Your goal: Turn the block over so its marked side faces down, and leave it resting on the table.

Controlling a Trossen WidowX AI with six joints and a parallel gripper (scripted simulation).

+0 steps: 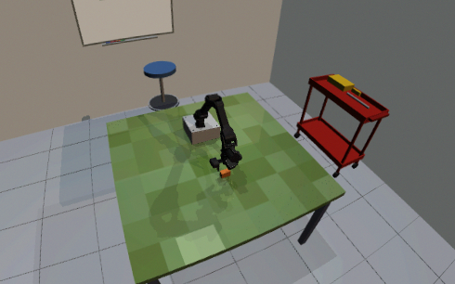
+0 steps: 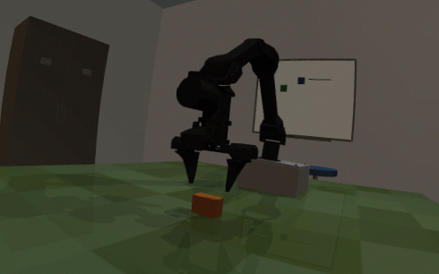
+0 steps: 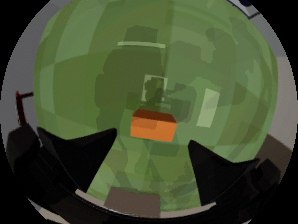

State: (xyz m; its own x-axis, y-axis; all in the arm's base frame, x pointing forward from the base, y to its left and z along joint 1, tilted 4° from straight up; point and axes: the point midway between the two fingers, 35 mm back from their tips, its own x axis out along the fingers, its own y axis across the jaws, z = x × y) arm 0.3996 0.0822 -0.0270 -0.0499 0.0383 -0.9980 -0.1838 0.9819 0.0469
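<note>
The orange block lies 40 mm below my gripper tip and 10 mm behind it.
</note>
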